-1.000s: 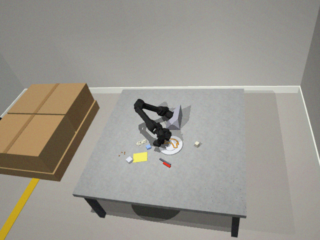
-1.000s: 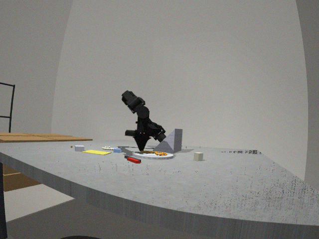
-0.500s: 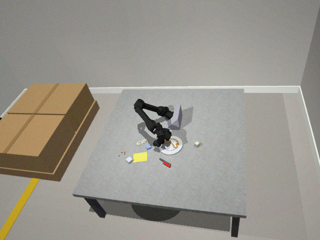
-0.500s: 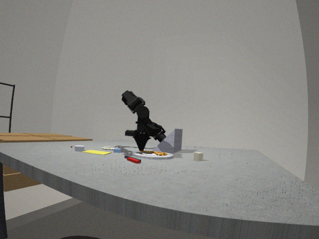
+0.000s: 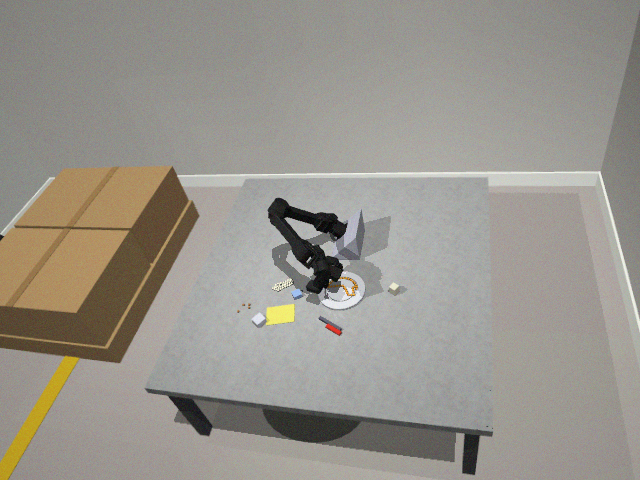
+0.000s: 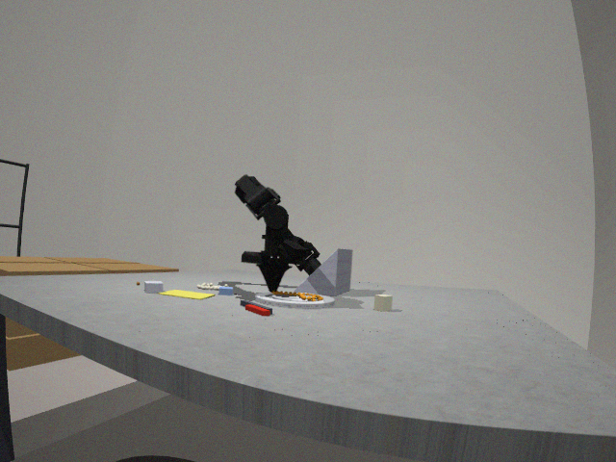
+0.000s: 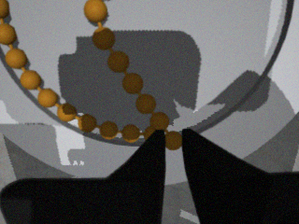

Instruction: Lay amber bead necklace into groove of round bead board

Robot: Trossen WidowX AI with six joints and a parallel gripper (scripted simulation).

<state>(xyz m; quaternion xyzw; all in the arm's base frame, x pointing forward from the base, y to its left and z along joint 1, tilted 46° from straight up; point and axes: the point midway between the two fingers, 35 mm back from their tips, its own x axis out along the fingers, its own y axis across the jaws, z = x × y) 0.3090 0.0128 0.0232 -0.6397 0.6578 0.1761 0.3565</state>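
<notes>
Now: gripper tip 6 cm to the right of the round bead board and 1 cm above it. From my gripper tip the other things lie so: blue cube: 4 cm ahead, 12 cm to the right, 1 cm below; yellow sheet: 15 cm ahead, 17 cm to the right, 2 cm below; red-handled tool: 18 cm ahead, 6 cm to the left, 1 cm below.
</notes>
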